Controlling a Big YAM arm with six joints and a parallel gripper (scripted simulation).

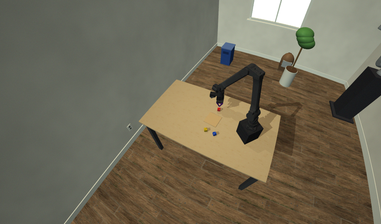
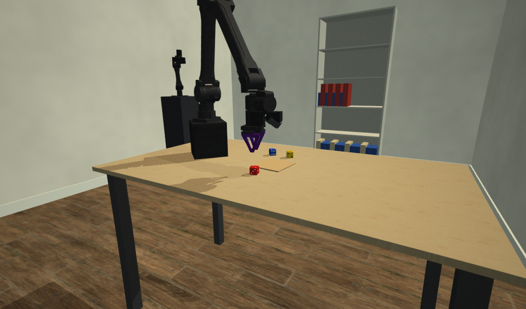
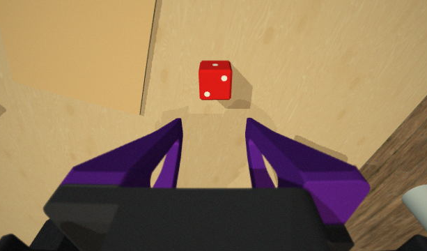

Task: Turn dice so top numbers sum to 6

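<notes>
The red die is 8 cm below my hand. Round my hand: blue die: 30 cm to the left, 8 cm below, 6 cm behind; then yellow die: 29 cm to the left, 8 cm below, 3 cm ahead; then tan mat: 14 cm to the left, 10 cm below, 2 cm ahead.
</notes>
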